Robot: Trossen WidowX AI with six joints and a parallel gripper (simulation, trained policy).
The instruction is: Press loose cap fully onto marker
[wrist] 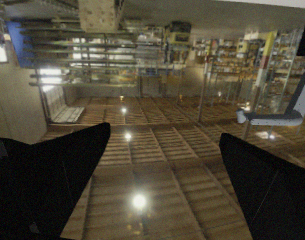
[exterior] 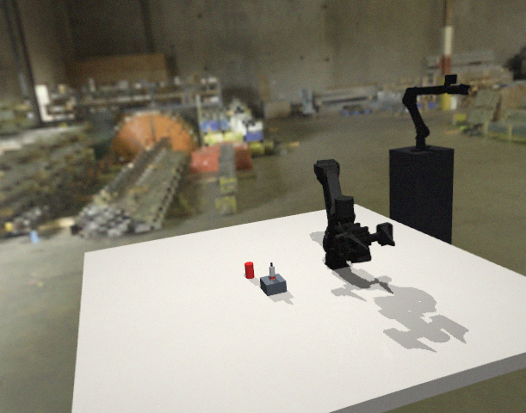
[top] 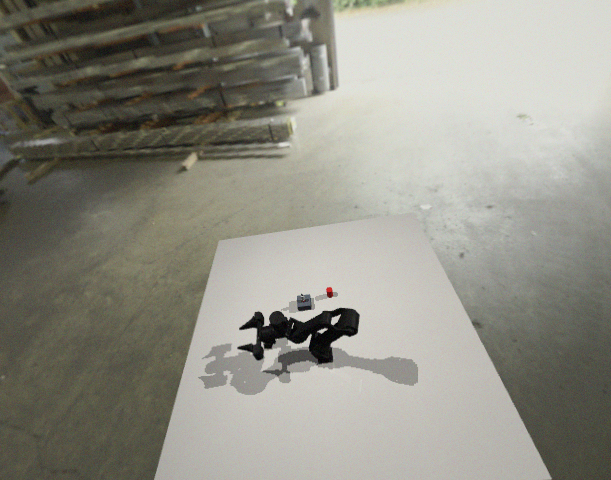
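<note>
The red cap is 270 mm ahead of my gripper tip, 390 mm to the right of it and 150 mm below it. The rest, counted from my gripper tip: holder block: 240 mm ahead, 250 mm to the right, 160 mm below.
</note>
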